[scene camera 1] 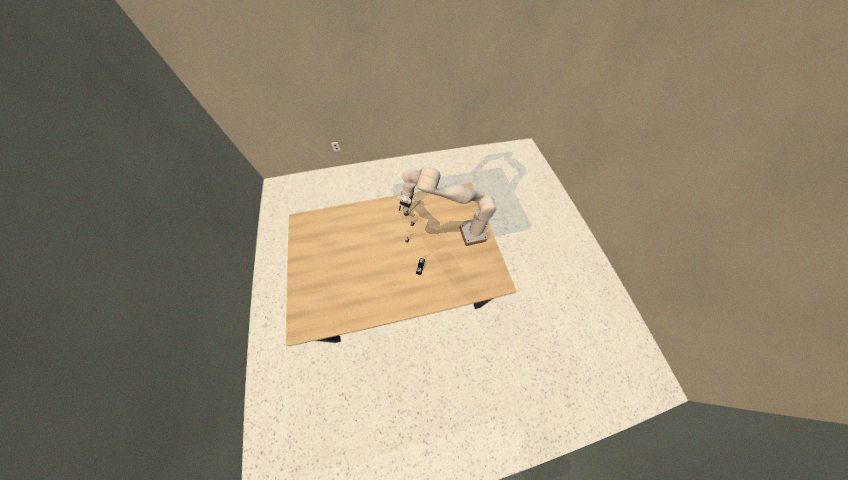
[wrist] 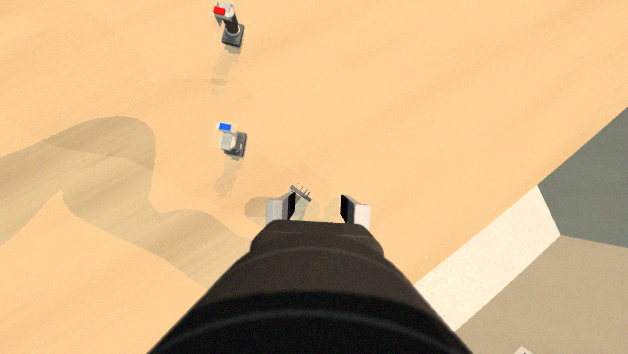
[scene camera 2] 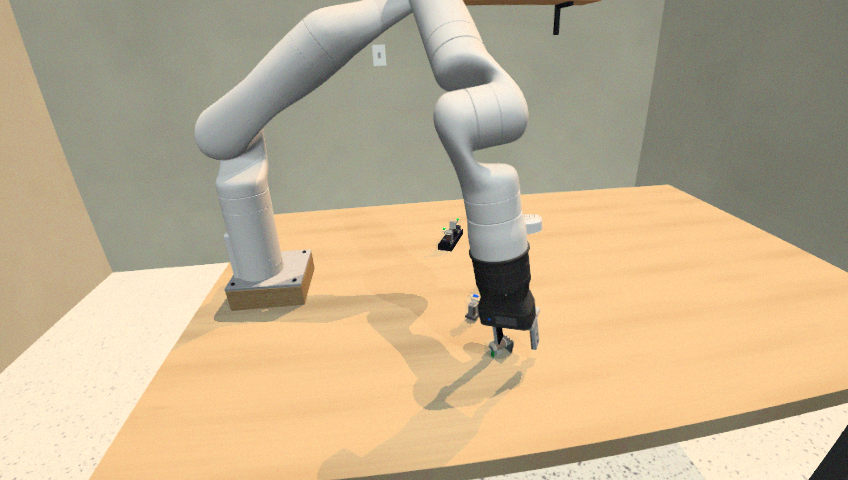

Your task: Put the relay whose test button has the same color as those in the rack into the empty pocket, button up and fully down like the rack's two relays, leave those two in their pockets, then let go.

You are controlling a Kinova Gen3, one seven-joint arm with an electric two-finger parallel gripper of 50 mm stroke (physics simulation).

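Where they show: gripper, fingertip midpoint: (scene camera 1: 403, 211) (wrist: 317, 203) (scene camera 2: 516, 342); arm's base, origin of the base link: (scene camera 1: 476, 229) (scene camera 2: 261, 269).
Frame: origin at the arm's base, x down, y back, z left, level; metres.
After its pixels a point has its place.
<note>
The green-button relay (scene camera 1: 406, 212) (scene camera 2: 504, 345) @[x 0.030, y -0.451, z -0.234 m] (wrist: 301, 193) @[x 0.030, y -0.460, z -0.218 m] lies on its side, its pins pointing sideways. My gripper (scene camera 1: 403, 209) @[x 0.026, y -0.471, z -0.235 m] (scene camera 2: 516, 345) @[x 0.026, y -0.471, z -0.235 m] (wrist: 317, 203) @[x 0.026, y -0.471, z -0.235 m] is open and low over the table; the relay is beside and partly behind its left finger in the wrist view, not gripped. The blue-button relay (scene camera 1: 412, 223) @[x 0.018, y -0.419, z -0.123 m] (scene camera 2: 472, 309) @[x 0.022, y -0.414, z -0.146 m] (wrist: 230, 142) @[x 0.009, y -0.421, z -0.141 m] and the red-button relay (scene camera 1: 407, 239) @[x 0.012, y -0.470, z -0.002 m] (wrist: 233, 35) @[x 0.028, y -0.471, z -0.027 m] stand upright. The black rack (scene camera 1: 418, 273) (scene camera 2: 445, 245) @[x 0.037, y -0.394, z 0.137 m] holds two relays with green buttons; its empty pocket is too small to make out.
The wooden table (scene camera 1: 333, 267) @[x 0.051, y -0.966, z 0.107 m] (scene camera 2: 624, 309) @[x 0.051, y -0.702, z -0.141 m] (wrist: 425, 125) @[x 0.051, y -0.660, z -0.214 m] carries the arm's base (scene camera 1: 474, 235) @[x -0.001, y -0.023, z 0.042 m] (scene camera 2: 267, 294) @[x 0.020, y -0.029, z -0.064 m]. The blue and red relays stand between the gripper and the rack. The near table edge shows in scene camera 2's view.
</note>
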